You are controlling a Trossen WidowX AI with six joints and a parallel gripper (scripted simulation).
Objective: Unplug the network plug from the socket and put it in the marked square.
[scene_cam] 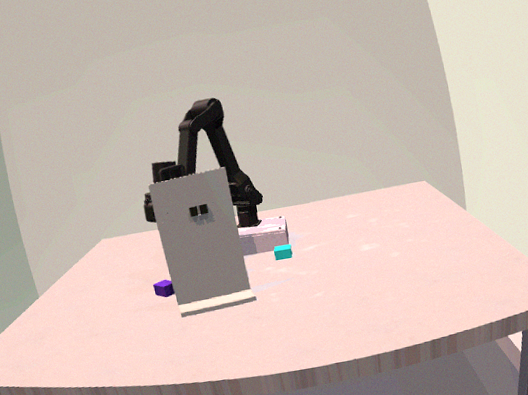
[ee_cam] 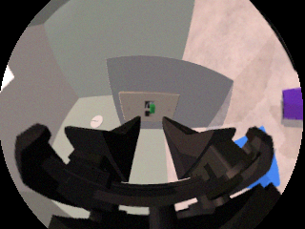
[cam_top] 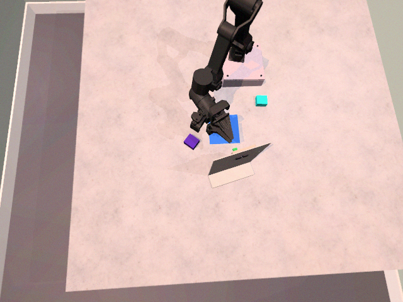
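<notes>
Right now the green network plug is 4 cm ahead of my gripper tip and 2 cm to the left of it. From my gripper tip the other things lie so: blue marked square 21 cm below, 11 cm behind, 1 cm to the right; then upright grey panel 8 cm below, 5 cm ahead, 3 cm to the left; then purple cube 20 cm below, 13 cm to the right, 4 cm behind.
</notes>
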